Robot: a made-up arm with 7 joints.
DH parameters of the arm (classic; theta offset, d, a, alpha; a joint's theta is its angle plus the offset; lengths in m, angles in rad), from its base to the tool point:
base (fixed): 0 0.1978 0 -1.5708
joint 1: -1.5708 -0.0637 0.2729 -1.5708
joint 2: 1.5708 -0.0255 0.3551 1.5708
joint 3: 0 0.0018 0.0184 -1.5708
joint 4: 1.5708 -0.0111 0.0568 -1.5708
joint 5: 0 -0.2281 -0.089 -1.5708
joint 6: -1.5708 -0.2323 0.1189 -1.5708
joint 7: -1.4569 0 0.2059 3.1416
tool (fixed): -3.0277 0.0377 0 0
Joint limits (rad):
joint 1: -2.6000..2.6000
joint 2: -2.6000..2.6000
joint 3: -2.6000..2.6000
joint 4: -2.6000..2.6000
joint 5: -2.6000..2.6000
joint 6: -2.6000..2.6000
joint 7: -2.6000..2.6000
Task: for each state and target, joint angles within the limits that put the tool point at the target. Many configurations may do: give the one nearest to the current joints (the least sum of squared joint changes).
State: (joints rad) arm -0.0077 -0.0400 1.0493 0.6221 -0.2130 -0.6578 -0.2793
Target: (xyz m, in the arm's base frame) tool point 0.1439 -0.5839 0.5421
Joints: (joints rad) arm -0.0052 -0.1311 0.9405 0.5834 -0.2979 -0.7158 -0.2456
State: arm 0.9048 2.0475 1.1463 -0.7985 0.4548 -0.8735 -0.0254
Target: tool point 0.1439 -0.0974 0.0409
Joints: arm 0.6836 1.9969 1.0697 -0.4784 0.8974 -1.1344 0.0344
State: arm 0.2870 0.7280 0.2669 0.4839 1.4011 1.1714 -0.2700
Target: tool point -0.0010 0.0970 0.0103
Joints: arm 0.2684 1.5456 0.2653 0.6093 1.4786 1.2184 -0.4528
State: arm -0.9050 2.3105 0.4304 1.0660 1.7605 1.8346 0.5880
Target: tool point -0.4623 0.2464 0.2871
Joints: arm -0.8278 2.6000 0.1105 1.5282 1.4549 1.8130 0.9290
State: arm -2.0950 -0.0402 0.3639 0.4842 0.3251 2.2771 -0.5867
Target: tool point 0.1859 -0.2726 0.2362
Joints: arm -1.7398 0.6269 0.2477 0.9945 0.3967 2.1828 -0.2262
